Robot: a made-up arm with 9 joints. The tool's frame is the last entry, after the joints.
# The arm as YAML. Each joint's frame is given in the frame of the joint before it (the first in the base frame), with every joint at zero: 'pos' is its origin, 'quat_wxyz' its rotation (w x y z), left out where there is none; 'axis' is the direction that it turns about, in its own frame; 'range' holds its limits. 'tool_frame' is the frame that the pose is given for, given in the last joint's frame.
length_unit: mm
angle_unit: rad
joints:
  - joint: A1
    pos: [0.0, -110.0, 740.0]
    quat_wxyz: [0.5, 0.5, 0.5, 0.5]
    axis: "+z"
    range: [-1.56, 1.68]
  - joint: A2
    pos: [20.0, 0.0, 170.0]
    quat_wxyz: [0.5, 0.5, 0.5, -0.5]
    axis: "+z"
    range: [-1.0, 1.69]
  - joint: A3
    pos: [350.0, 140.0, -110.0]
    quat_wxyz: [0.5, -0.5, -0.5, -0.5]
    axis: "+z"
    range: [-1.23, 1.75]
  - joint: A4
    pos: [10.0, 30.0, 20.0]
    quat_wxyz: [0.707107, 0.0, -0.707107, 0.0]
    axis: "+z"
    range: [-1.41, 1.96]
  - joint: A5
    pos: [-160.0, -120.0, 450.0]
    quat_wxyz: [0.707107, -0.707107, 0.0, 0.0]
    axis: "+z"
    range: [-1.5, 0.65]
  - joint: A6
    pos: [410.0, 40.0, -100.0]
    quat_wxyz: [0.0, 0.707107, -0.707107, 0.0]
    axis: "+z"
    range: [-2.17, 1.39]
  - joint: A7
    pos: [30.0, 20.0, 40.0]
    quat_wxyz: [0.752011, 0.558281, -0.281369, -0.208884]
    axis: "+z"
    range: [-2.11, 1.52]
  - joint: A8
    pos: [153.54, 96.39, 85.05]
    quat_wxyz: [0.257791, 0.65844, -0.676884, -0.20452]
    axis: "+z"
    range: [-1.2, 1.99]
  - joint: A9
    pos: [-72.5, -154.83, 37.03]
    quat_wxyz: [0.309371, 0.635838, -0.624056, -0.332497]
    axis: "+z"
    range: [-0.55, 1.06]
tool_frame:
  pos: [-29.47, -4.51, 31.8]
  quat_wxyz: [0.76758, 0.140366, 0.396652, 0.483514]
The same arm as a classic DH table. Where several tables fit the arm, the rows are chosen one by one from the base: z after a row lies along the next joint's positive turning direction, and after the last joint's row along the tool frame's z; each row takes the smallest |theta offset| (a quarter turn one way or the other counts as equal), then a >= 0, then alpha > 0; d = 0 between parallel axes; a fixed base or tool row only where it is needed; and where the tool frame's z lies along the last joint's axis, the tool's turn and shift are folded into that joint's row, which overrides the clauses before.
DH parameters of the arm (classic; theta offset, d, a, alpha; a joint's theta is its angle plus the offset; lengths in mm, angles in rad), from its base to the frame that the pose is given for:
base (fixed): -1.5708 740 110 -1.5708
A1: 0 170 -20 -1.5708
A2: 1.5708 -110 350 -1.5708
A3: 0 160 30 -1.5708
A4: 1.5708 440 160 1.5708
A5: 0.0973 0 -411.9 3.1416
A6: 0.9303 267.8 -8.7 -1.3507
A7: -1.274 -155.6 80.4 -2.471
A8: -1.4689 -174.8 -156.7 -2.1987
A9: -1.3942 141.4 2.1 0.8686
tool (fixed): -0.6685 -39 0 0
Joint limits (rad, base to tool): -1.56..1.68 -1..1.69 -1.23..1.75 -1.41..1.96 -1.5..0.65 -2.17..1.39 -2.11..1.52 -1.2..1.99 -0.55..1.06

